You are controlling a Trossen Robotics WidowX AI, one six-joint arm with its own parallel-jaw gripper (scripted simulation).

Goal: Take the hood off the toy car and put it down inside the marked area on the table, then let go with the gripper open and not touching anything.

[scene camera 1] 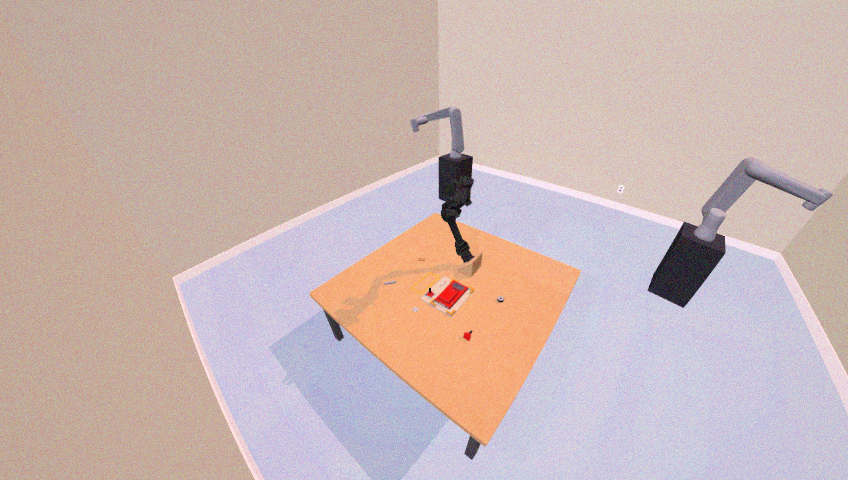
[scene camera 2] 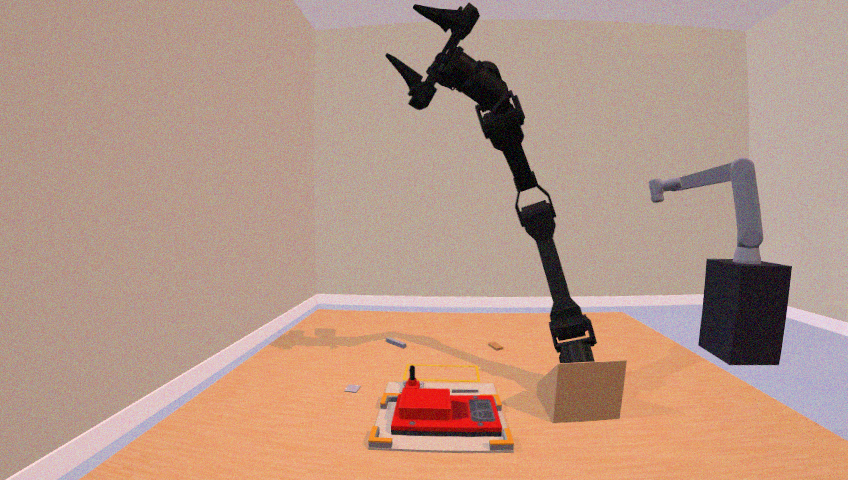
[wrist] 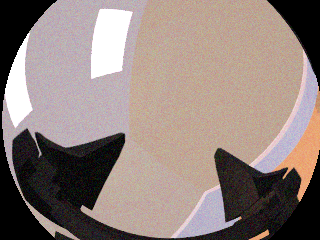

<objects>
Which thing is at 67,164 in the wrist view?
My gripper.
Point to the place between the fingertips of my gripper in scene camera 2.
399,30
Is my gripper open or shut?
Open.
</objects>
